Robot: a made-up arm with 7 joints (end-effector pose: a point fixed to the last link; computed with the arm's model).
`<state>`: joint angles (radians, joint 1 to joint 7).
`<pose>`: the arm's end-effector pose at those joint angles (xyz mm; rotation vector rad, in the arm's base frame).
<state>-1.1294 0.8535 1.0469 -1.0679 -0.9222 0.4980 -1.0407</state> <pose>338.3 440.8 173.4 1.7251 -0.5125 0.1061</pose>
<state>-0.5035 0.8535 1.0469 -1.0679 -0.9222 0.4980 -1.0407</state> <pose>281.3 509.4 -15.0 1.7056 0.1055 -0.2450</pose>
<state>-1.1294 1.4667 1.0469 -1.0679 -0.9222 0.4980 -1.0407</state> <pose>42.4 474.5 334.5 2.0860 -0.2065 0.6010</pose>
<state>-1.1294 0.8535 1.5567 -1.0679 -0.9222 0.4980 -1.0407</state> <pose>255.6 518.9 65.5 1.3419 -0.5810 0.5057</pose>
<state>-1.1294 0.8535 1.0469 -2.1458 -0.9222 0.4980 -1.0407</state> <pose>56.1 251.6 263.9 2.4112 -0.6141 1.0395</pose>
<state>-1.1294 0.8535 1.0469 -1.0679 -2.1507 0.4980 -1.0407</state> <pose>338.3 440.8 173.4 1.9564 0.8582 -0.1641</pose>
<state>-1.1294 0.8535 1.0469 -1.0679 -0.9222 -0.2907 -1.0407</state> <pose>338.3 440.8 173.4 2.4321 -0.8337 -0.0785</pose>
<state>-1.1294 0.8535 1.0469 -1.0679 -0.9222 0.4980 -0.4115</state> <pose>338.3 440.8 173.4 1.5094 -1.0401 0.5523</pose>
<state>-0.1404 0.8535 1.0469 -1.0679 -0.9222 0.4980 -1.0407</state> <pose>196.1 539.4 -97.4 1.6373 0.4619 -0.4413</pose>
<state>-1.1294 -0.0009 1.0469 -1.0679 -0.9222 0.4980 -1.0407</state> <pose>567.9 112.0 -61.7 1.0971 -0.8314 -0.5110</pose>
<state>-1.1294 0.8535 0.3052 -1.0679 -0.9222 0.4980 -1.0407</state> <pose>475.4 265.0 206.5 2.1927 -0.3538 -0.5559</pose>
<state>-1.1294 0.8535 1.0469 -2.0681 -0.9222 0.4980 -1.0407</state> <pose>73.6 271.1 268.6 2.3693 -0.6099 0.9643</pose>
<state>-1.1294 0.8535 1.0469 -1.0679 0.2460 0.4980 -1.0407</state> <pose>338.3 440.8 173.4 1.0577 -1.6528 0.3295</pose>
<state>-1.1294 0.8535 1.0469 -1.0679 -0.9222 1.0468 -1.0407</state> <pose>338.3 440.8 173.4 1.2232 -0.3007 0.2037</pose>
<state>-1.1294 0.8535 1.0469 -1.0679 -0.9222 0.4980 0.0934</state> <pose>338.3 440.8 173.4 1.2419 -1.4304 0.9007</pose>
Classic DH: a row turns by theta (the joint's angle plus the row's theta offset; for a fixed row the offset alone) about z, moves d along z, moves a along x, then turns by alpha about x. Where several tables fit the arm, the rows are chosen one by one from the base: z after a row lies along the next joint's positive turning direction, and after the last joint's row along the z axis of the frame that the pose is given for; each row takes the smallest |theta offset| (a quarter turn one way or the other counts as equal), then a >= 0, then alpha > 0; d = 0 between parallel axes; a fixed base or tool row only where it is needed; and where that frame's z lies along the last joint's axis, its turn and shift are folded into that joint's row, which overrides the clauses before.
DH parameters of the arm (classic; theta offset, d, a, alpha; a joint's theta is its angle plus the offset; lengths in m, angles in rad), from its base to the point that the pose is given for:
base (fixed): 0 0 0 -1.2217
joint 1: 1.5708 0 0 1.5708
joint 2: 1.2217 0 0 -1.5708
joint 3: -1.5708 -0.2921 0.0328 -1.5708
joint 4: 0 0 -0.0412 1.5708
joint 5: 0 -0.3401 0 -1.5708
joint 6: 0 0 0 1.5708
joint 7: 0 0 0 0

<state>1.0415 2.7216 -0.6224 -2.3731 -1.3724 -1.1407 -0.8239</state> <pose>65.3 250.6 -167.5 1.7354 0.4734 1.5009</pose>
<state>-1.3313 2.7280 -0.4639 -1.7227 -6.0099 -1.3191 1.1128</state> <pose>-5.3 178.1 433.8 0.5317 -1.6215 -1.9822</pose>
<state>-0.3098 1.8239 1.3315 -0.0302 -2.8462 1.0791 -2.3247</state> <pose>18.4 611.6 163.1 -0.8337 2.7543 -0.4555</pose>
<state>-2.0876 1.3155 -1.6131 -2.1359 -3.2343 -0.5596 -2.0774</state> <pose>323.2 -127.7 131.3 0.4050 -1.9463 -1.3543</pose>
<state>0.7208 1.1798 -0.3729 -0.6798 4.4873 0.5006 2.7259</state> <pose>-147.2 515.5 -312.9 0.9982 -0.4559 -0.0635</pose>
